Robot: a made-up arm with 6 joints. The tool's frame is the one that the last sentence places.
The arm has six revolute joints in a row. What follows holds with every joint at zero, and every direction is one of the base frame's. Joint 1 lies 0.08 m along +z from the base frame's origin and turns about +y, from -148.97 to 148.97 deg. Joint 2 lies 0.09 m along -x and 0.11 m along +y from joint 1 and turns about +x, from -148.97 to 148.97 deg. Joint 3 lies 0.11 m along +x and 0.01 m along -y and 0.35 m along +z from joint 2 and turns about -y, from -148.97 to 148.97 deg. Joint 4 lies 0.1 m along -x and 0.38 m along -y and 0.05 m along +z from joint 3 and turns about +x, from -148.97 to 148.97 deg. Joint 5 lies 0.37 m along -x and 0.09 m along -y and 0.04 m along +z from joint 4 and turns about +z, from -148.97 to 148.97 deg. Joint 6 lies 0.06 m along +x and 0.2 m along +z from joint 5 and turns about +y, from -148.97 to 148.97 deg. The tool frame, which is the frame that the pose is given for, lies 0.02 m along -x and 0.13 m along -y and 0.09 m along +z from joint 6; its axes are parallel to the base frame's.
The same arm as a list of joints. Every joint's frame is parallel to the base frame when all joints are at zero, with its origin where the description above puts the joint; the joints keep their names.
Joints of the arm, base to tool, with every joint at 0 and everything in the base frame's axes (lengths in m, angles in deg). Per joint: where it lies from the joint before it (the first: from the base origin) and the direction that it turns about. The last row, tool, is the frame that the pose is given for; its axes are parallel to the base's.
joint 1: axis +y xyz 0 0 0.08
joint 2: axis +x xyz -0.09 0.11 0
joint 3: axis -y xyz 0.11 -0.01 0.35
joint 4: axis +x xyz -0.1 -0.38 0.05
joint 5: axis +z xyz -0.37 -0.09 0.04
joint 6: axis +y xyz 0.06 0 0.2
tool: xyz -0.02 -0.13 0.09
Joint limits (deg, base to tool): -148.97..148.97 -148.97..148.97 -148.97..148.97 -148.97..148.97 -148.97..148.97 -148.97..148.97

